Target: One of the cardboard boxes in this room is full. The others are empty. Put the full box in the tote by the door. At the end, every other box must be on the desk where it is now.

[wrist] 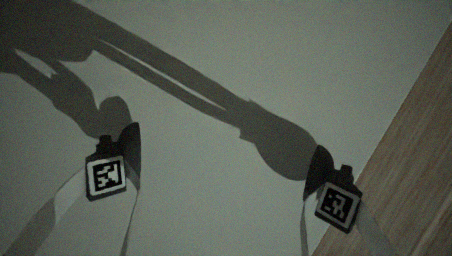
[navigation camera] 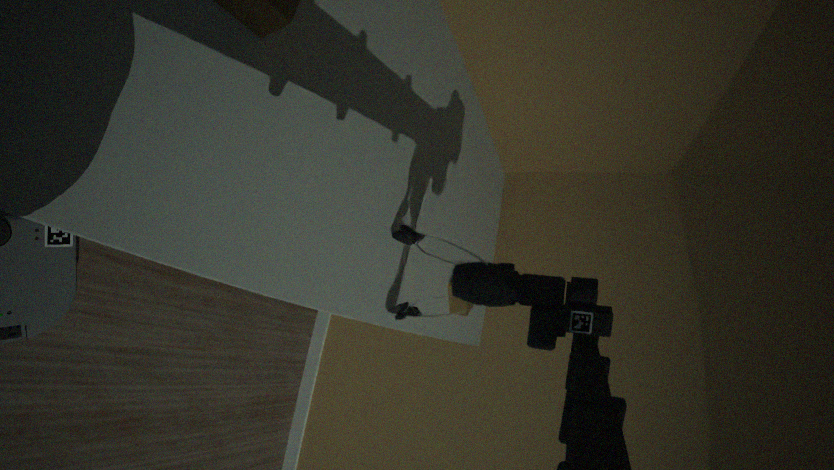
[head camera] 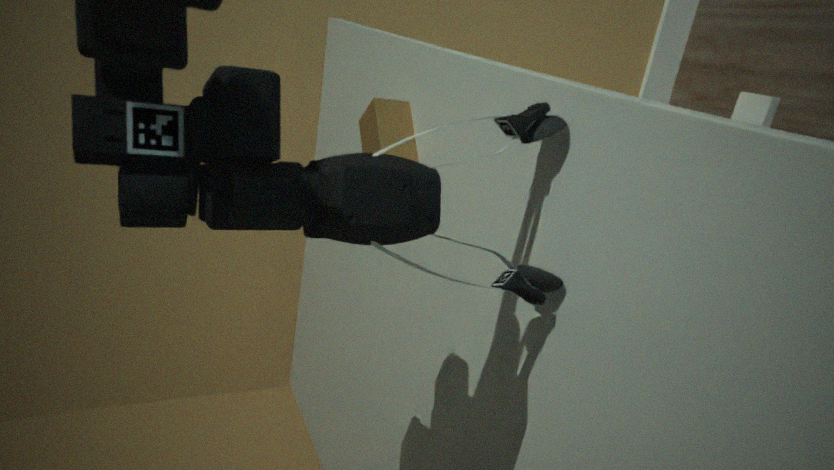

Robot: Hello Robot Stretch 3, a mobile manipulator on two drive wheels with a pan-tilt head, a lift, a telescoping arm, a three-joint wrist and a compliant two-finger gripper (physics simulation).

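Places are measured from the robot's base along level axes (x ahead, y right, z down), in centimetres.
Pixels of known places: gripper, fingertip midpoint: (navigation camera: 392,271) (head camera: 557,204).
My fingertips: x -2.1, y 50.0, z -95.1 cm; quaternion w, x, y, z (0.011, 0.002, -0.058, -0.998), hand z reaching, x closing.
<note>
For each thing: its top centre in the pictures, then the offset to it from my fingertips. "pt": a spot on its surface instead. Level surfaces: height alone.
- white desk, surface height: dz +0.0 cm
- small cardboard box, top centre: (head camera: 370,140) (navigation camera: 469,296) dx -9.5, dy +32.6, dz -5.0 cm
- brown box, surface spot: (navigation camera: 262,14) pt dx +28.2, dy -32.5, dz -3.1 cm
- wood floor, surface height: dz +95.0 cm
My gripper (head camera: 539,203) (navigation camera: 403,272) (wrist: 226,153) is open and empty, its fingers spread wide low over the white desk (head camera: 671,233) (navigation camera: 233,175) (wrist: 375,60). A small cardboard box (head camera: 393,125) (navigation camera: 460,303) stands near the desk's corner, beside and partly behind the gripper's dark body, away from the fingertips. Another brown box (navigation camera: 262,14) shows in part at the top of the navigation view, in shadow. Whether either box is full cannot be told. The tote does not show in these views.
Yellow walls (head camera: 145,326) (navigation camera: 583,105) meet behind the desk. A wood floor (head camera: 758,52) (navigation camera: 175,373) (wrist: 420,175) and white baseboard (head camera: 668,52) (navigation camera: 306,385) lie past the desk's edge. A small white block (head camera: 755,109) shows at that edge. Part of my base (navigation camera: 40,286) shows at left.
</note>
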